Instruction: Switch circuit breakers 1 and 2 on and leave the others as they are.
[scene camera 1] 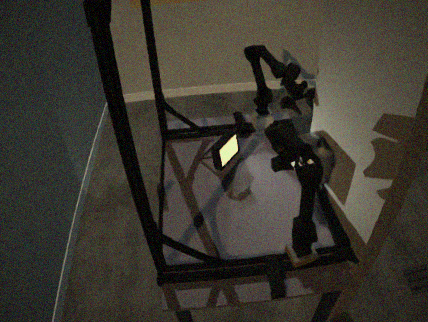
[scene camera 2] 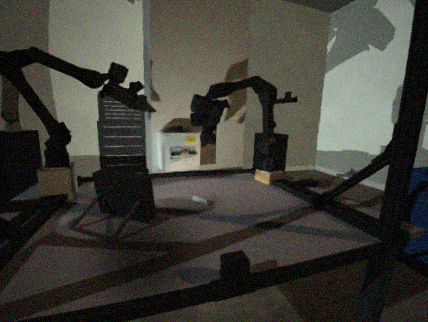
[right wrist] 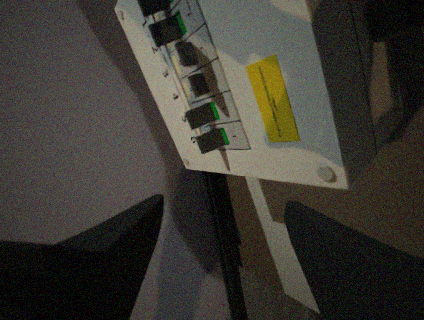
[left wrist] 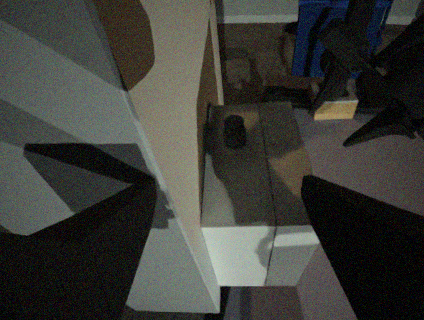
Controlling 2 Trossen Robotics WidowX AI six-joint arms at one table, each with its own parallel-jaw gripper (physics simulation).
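Places are measured from the left arm's base along level axes (x ahead, y left, z up), in metres.
Pixels of known places: left gripper, between the fingertips: (scene camera 1: 307, 112) (scene camera 2: 152, 110) (left wrist: 229, 186); right gripper, between the fingertips: (right wrist: 225, 205) (left wrist: 326, 129); left arm's base, origin of its link: (scene camera 1: 262, 111) (scene camera 2: 57, 165); right arm's base, origin of its link: (scene camera 1: 302, 249) (scene camera 2: 269, 169).
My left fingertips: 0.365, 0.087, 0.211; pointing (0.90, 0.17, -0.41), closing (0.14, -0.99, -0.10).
For each thing: its top centre in the pictures, then the offset to it from my left fingertips, as dx, dy, dz. "pt": a spot on its surface instead.
- lit screen, a spot on its surface: (scene camera 1: 229, 151) pt -0.139, -0.341, -0.262
- yellow label, a spot on its surface: (right wrist: 272, 100) pt +0.158, -0.063, -0.127
The white breaker box (scene camera 2: 167, 155) (left wrist: 240, 255) (right wrist: 280, 30) stands at the back of scene camera 2. In the right wrist view, a column of black breaker switches runs along its face; three switches (right wrist: 167, 30) (right wrist: 202, 115) (right wrist: 212, 140) show green edges, and two between them (right wrist: 186, 53) (right wrist: 199, 84) show no green. Their numbers are unreadable. My left gripper (scene camera 2: 146, 100) (left wrist: 229, 186) is open and empty, raised left of the box in scene camera 2. My right gripper (scene camera 2: 209, 139) (right wrist: 225, 205) is open and empty, in front of the box's right side, apart from the switches.
A lit screen (scene camera 1: 229, 151) stands on the table; its dark back (scene camera 2: 125, 192) rises left of the box in scene camera 2. Dark frame posts (scene camera 1: 122, 145) (scene camera 2: 402, 115) border the table. A yellow label (right wrist: 272, 100) is on the box face. A blue object (left wrist: 307, 40) lies beyond.
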